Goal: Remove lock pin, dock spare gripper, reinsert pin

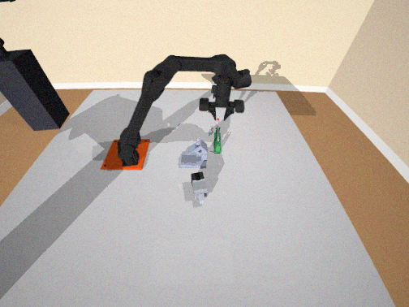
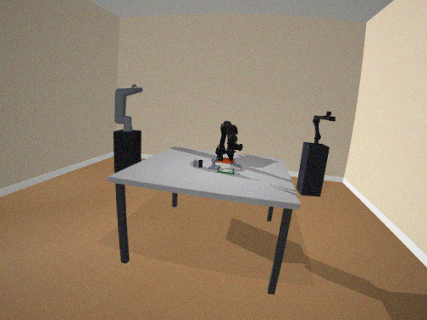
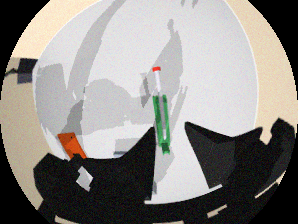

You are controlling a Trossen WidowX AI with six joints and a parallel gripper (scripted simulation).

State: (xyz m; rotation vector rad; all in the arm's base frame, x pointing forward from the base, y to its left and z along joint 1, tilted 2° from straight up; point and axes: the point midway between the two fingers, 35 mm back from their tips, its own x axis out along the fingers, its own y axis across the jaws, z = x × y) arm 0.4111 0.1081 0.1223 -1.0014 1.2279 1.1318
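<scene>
My gripper tip is now 10 mm past the green pin cradle, 40 mm to the left of it and 80 mm above it. Round my gripper tip: grey mount (120 mm behind, 140 mm to the right, 50 mm below); spare gripper (130 mm behind, 300 mm to the right, 80 mm below).
</scene>
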